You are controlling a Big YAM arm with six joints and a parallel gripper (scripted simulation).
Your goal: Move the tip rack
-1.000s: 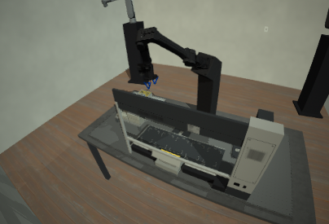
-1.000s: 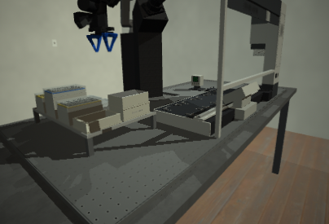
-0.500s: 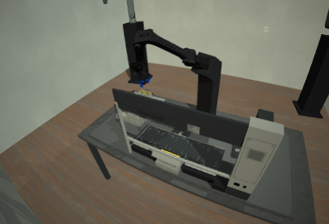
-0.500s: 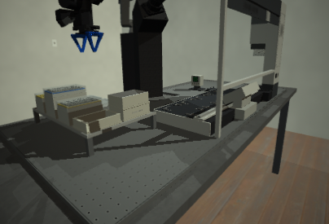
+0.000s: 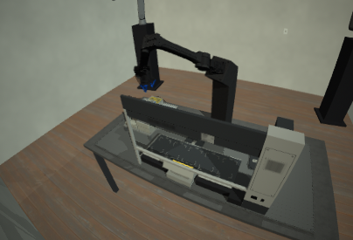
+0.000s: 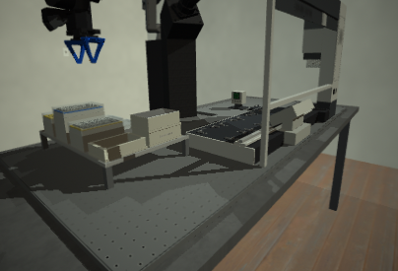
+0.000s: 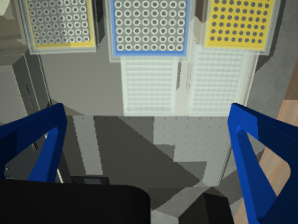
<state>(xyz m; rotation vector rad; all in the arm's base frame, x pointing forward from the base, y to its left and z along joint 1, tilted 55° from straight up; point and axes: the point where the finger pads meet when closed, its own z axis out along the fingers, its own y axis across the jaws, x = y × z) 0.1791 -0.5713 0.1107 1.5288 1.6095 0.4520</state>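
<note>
My gripper is now 17 cm above the tip rack, 3 cm to the left of it and 1 cm past it. From my hand the other things lie so: shelf label 30 cm below, 18 cm to the left, 8 cm ahead; then labware shelf 24 cm below, 6 cm ahead, 2 cm to the left; then pale block 23 cm ahead, 18 cm below, 6 cm to the left.
</note>
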